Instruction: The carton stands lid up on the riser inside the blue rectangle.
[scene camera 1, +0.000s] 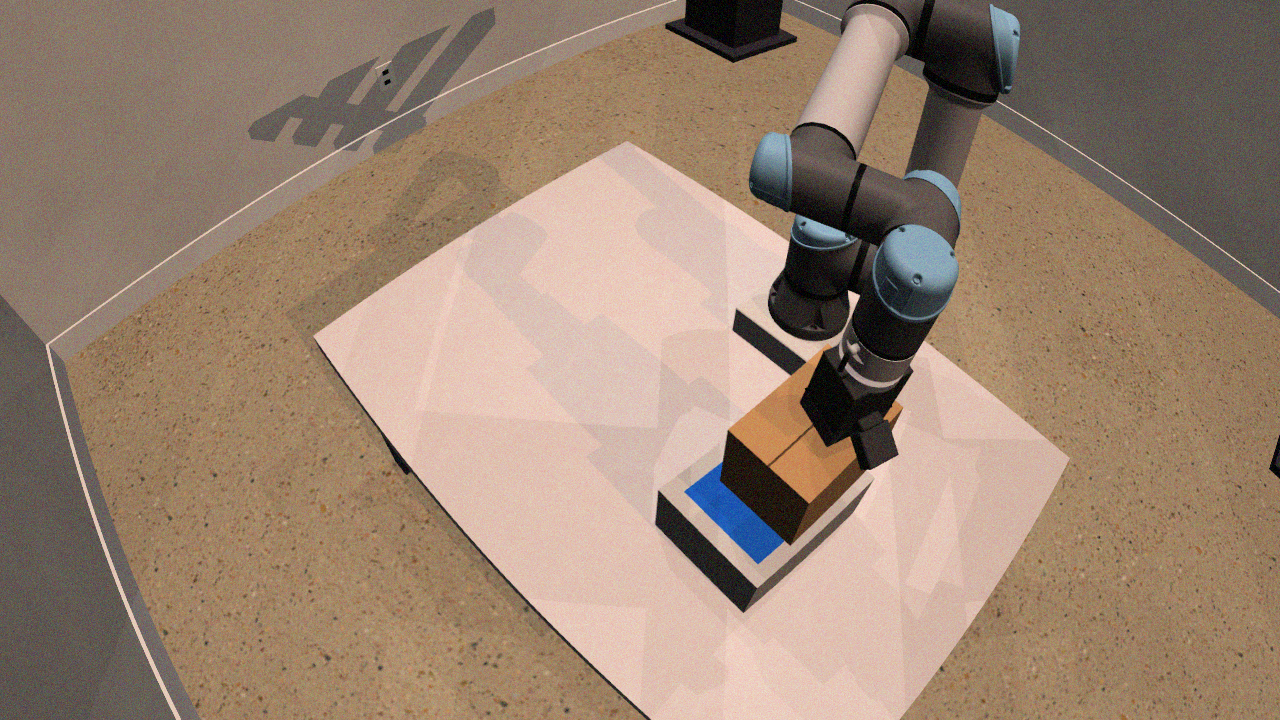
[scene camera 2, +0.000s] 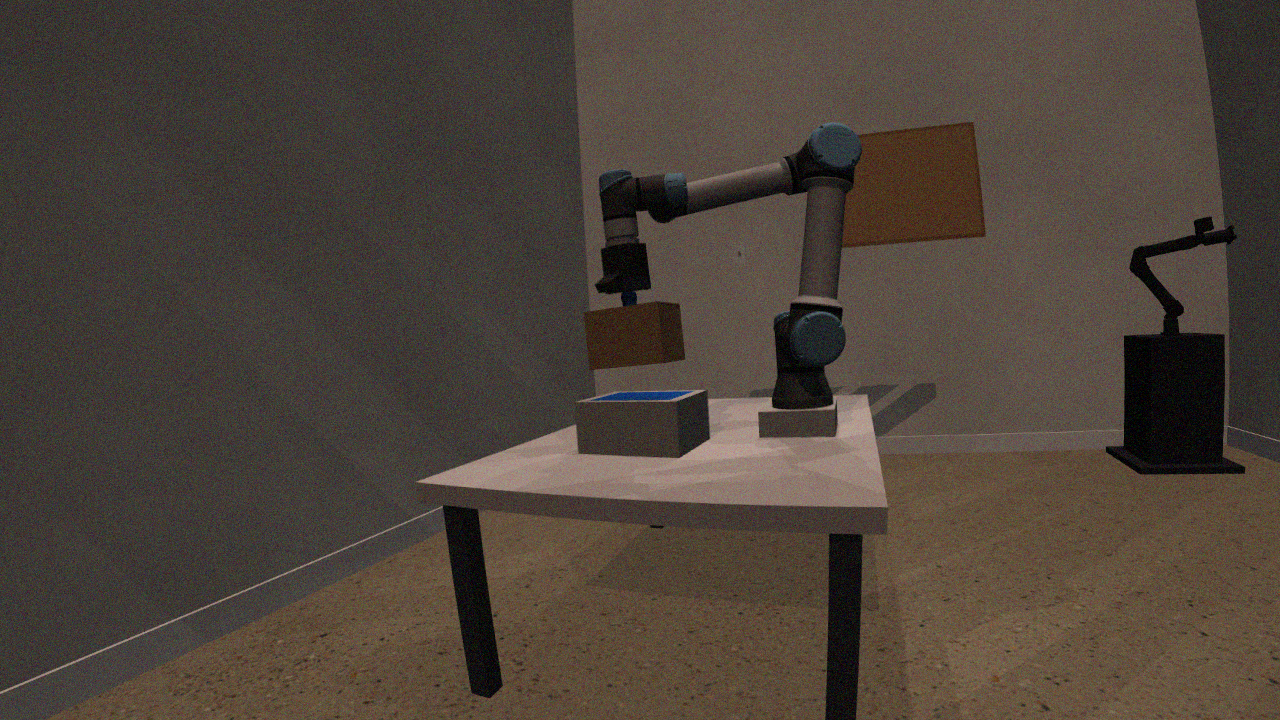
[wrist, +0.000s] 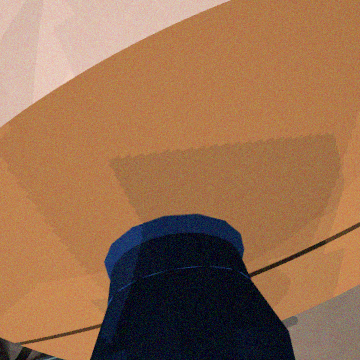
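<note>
The orange-brown carton hangs level, lid up, from my suction cup. The cup is pressed on the lid beside its dark seam; in scene camera 1 the black tool body hides it. In scene camera 2 a gap shows between the carton's underside and the riser. The grey riser stands on the table, with the blue rectangle on its top. In scene camera 1 the carton covers part of the blue rectangle.
The arm's base stands on a low light block behind the riser. The pale table carries both. A black pedestal stands on the floor away from the table, with a dark arm on it.
</note>
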